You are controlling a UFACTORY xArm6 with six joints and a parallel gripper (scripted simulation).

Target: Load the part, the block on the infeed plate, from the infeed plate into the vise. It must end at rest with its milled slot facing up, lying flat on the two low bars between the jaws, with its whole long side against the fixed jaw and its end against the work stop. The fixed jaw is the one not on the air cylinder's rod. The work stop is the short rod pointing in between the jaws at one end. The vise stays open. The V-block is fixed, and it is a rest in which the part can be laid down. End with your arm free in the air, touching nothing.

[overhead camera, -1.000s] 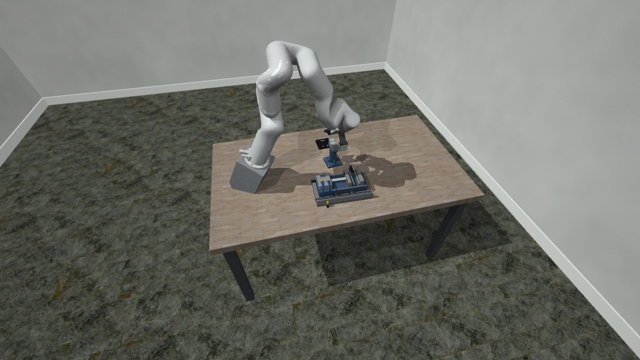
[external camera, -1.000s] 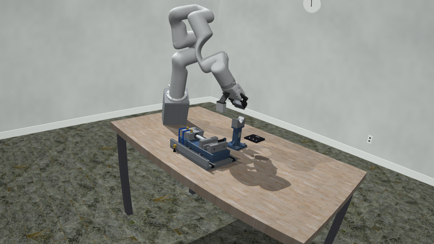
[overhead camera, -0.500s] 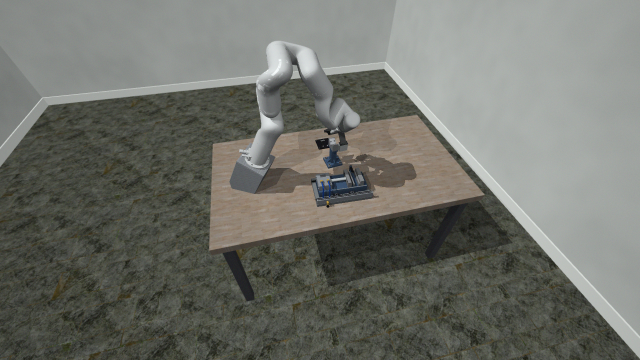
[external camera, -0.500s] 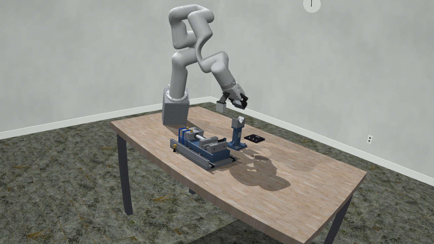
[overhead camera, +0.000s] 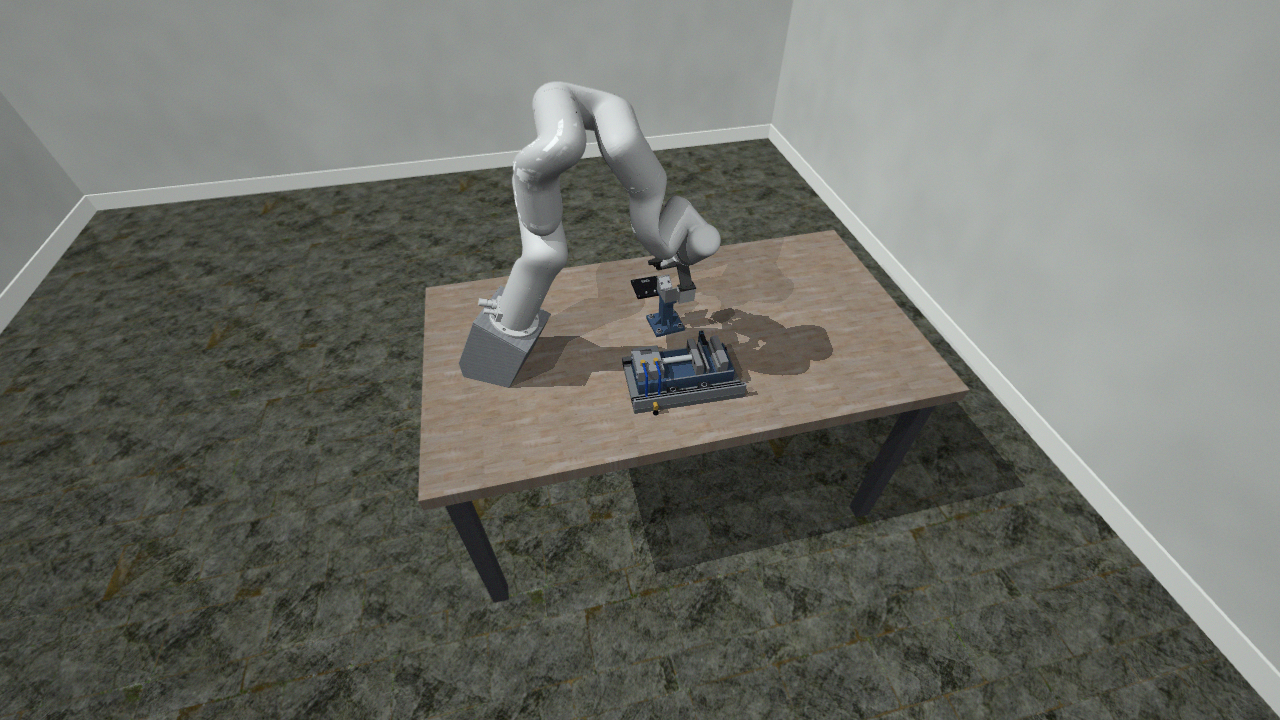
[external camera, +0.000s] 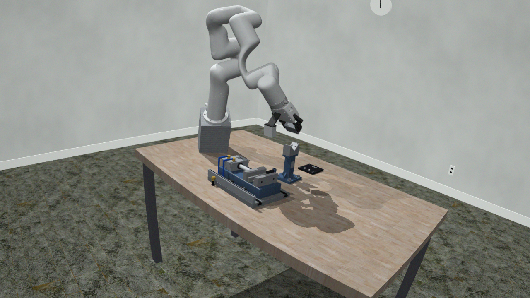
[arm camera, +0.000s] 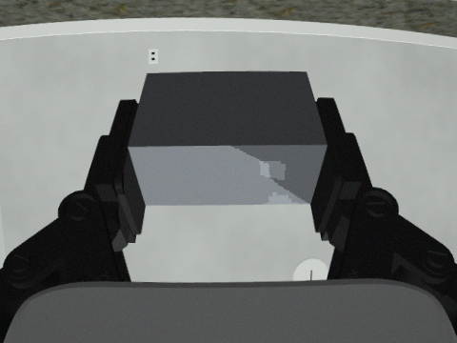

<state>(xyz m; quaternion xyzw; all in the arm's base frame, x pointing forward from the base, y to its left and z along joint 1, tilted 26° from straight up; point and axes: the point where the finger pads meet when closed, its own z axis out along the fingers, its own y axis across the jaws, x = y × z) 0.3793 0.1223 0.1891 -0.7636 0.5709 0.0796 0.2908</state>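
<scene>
Right now my hand is 10 mm to the right of the blue v-block stand and 180 mm above it. The rest, counted from my hand: cylinder rod (30 mm behind, 210 mm to the right, 160 mm below); then dark work stop rod (60 mm ahead, 170 mm to the right, 150 mm below); then grey block (10 mm to the left).
</scene>
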